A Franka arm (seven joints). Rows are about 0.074 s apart.
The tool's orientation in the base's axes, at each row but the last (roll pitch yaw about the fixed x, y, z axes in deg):
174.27, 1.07, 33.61
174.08, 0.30, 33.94
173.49, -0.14, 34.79
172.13, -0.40, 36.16
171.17, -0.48, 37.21
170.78, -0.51, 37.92
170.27, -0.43, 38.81
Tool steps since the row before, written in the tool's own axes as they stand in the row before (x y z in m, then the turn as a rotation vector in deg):
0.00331, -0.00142, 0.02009, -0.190, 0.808, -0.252
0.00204, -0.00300, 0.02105, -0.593, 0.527, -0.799
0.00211, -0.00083, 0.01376, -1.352, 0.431, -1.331
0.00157, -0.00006, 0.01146, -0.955, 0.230, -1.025
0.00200, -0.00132, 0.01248, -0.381, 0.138, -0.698
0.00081, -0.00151, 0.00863, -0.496, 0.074, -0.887
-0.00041, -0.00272, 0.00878, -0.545, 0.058, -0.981
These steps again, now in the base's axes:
0.00277, 0.00113, -0.02019, 0.278, -0.750, 0.335
0.00115, 0.00175, -0.02126, -0.242, -0.695, 0.852
0.00218, 0.00062, -0.01376, -0.955, -1.001, 1.368
0.00222, -0.00025, -0.01135, -0.725, -0.638, 1.040
0.00205, 0.00079, -0.01252, -0.291, -0.257, 0.708
0.00063, 0.00063, -0.00875, -0.440, -0.255, 0.883
-0.00102, 0.00072, -0.00912, -0.498, -0.262, 0.973

